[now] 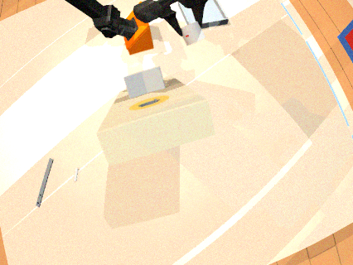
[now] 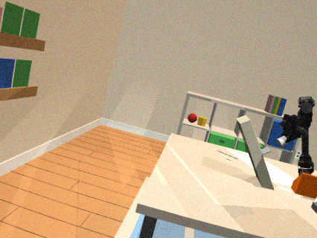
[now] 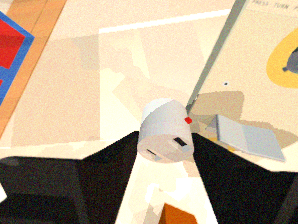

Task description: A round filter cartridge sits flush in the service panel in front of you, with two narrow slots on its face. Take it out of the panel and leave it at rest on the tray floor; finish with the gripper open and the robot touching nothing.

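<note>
Now: the blue-grey tray 290 mm behind my gripper tip, 170 mm to the left of it and 270 mm below it. Round my gripper tip: round filter cartridge (right at my gripper tip); small pin (140 mm ahead, 430 mm to the right, 280 mm below); service panel (90 mm ahead, 130 mm to the right, 100 mm below).
</note>
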